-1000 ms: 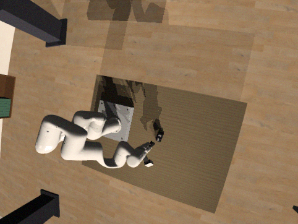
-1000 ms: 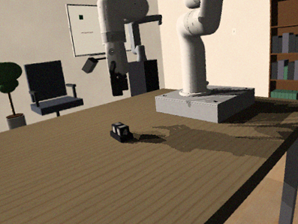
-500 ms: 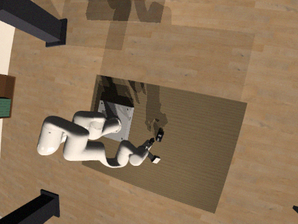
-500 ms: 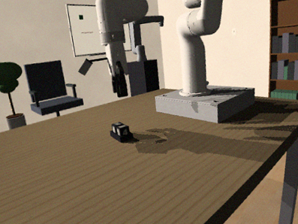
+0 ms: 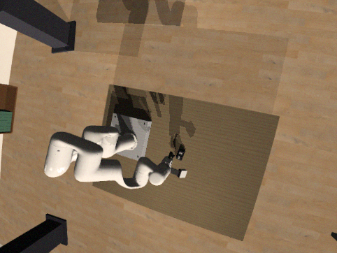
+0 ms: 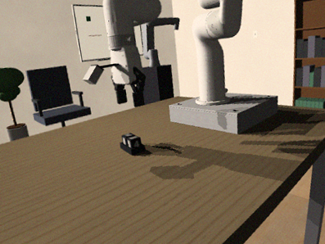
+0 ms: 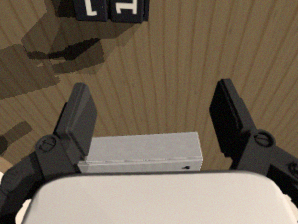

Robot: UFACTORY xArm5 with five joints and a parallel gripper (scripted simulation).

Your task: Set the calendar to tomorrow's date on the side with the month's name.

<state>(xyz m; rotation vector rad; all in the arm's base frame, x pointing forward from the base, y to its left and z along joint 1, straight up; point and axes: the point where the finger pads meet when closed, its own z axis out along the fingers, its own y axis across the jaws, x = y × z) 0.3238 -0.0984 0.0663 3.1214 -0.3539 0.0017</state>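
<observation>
The dark calendar tray lies 120 mm below my hand, 40 mm ahead of it and 30 mm to the left of it.
</observation>
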